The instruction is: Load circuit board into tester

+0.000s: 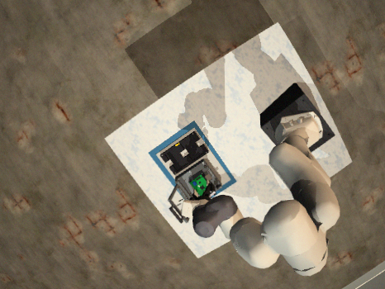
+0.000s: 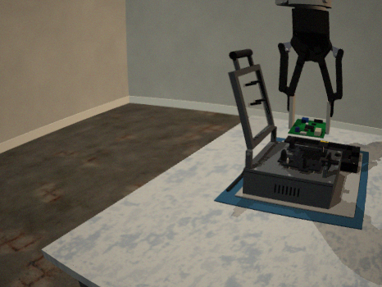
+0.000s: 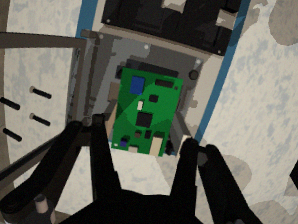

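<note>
The green circuit board lies 2 cm below my hand. Round my hand: tester nest: 8 cm below, 1 cm to the left, 1 cm ahead; tester lid: 12 cm ahead, 3 cm above, 2 cm to the left.
</note>
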